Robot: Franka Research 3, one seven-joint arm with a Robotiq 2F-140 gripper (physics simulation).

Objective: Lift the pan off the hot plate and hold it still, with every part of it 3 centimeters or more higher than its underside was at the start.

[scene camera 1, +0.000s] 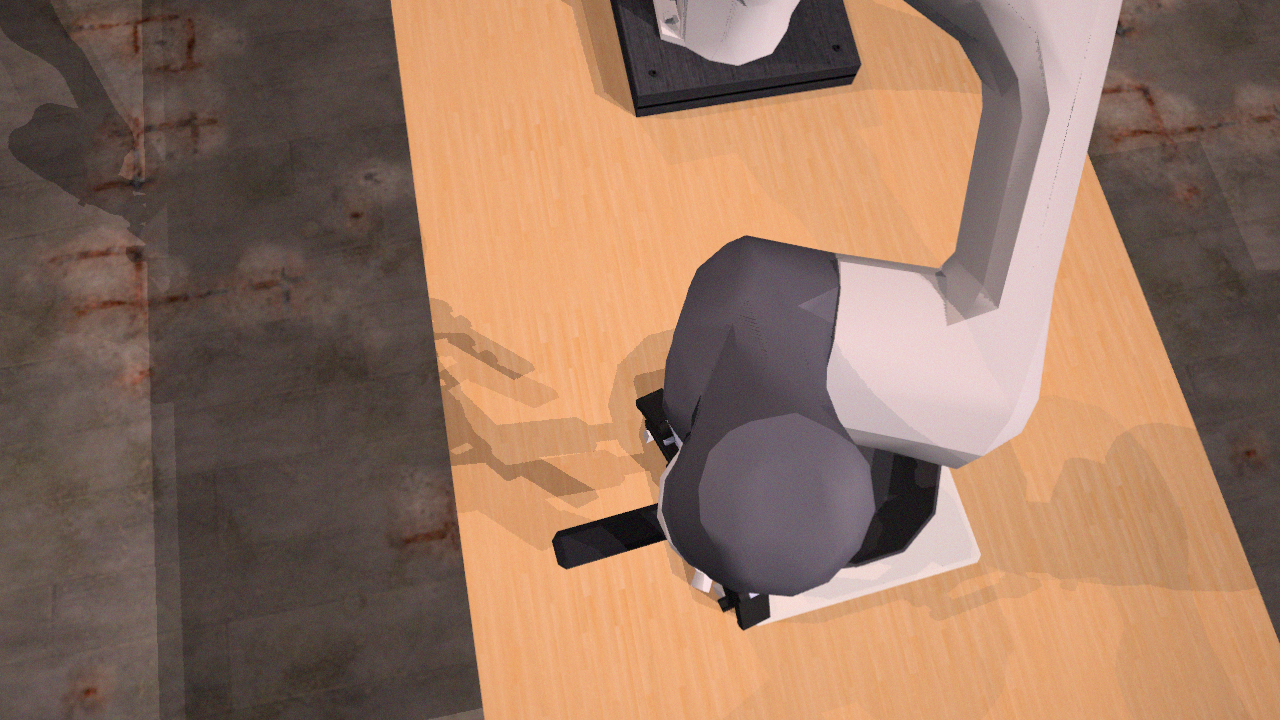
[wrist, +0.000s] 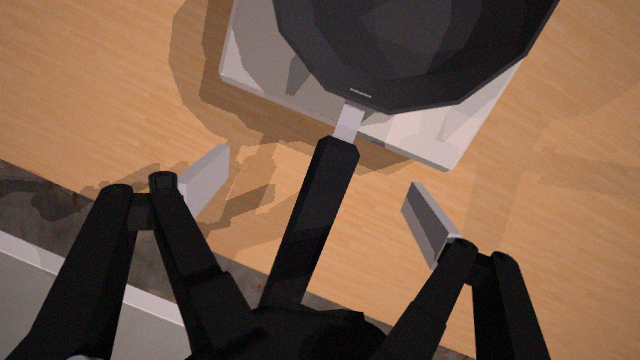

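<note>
The black pan (scene camera 1: pixel 908 510) (wrist: pixel 400 30) sits on the white square hot plate (scene camera 1: pixel 950 548) (wrist: pixel 435 142). Its black handle (scene camera 1: pixel 608 535) (wrist: pixel 317 215) juts out past the plate's edge over the table; a short light metal neck joins it to the pan. My gripper (scene camera 1: pixel 700 510) (wrist: pixel 319 179) is open and empty. In the wrist view its two pale finger pads stand wide apart, one on each side of the handle, and neither touches it. Their height relative to the handle is hard to tell. In the scene view the arm hides most of the gripper and part of the pan.
The wooden table (scene camera 1: pixel 537 223) (wrist: pixel 100 75) carries the hot plate. The robot's black base block (scene camera 1: pixel 742 85) stands at the far end. The table's left edge runs near the handle's end in the scene view, with the dark floor (scene camera 1: pixel 295 537) beyond it.
</note>
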